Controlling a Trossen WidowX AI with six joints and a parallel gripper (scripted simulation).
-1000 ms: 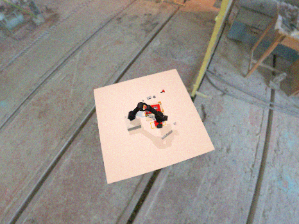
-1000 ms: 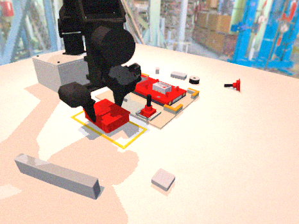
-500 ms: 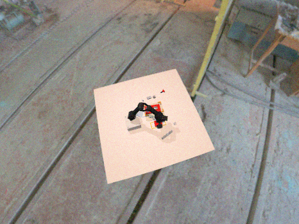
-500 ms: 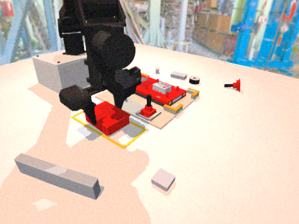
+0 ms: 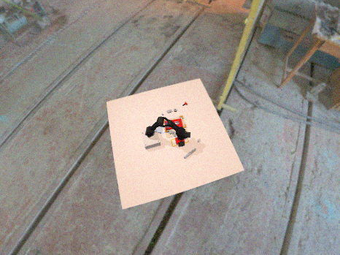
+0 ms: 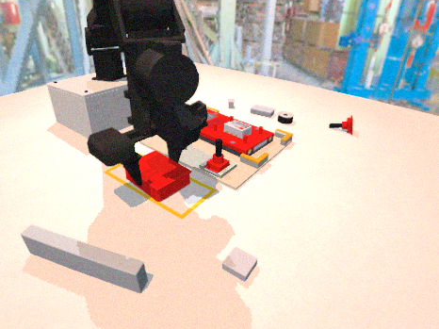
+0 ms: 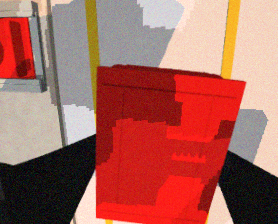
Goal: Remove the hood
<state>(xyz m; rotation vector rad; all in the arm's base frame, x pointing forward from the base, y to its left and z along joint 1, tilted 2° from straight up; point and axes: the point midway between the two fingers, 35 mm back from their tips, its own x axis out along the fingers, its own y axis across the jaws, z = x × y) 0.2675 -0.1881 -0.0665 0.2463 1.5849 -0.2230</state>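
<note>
Right now my gripper tip is 10 mm below the red hood.
</note>
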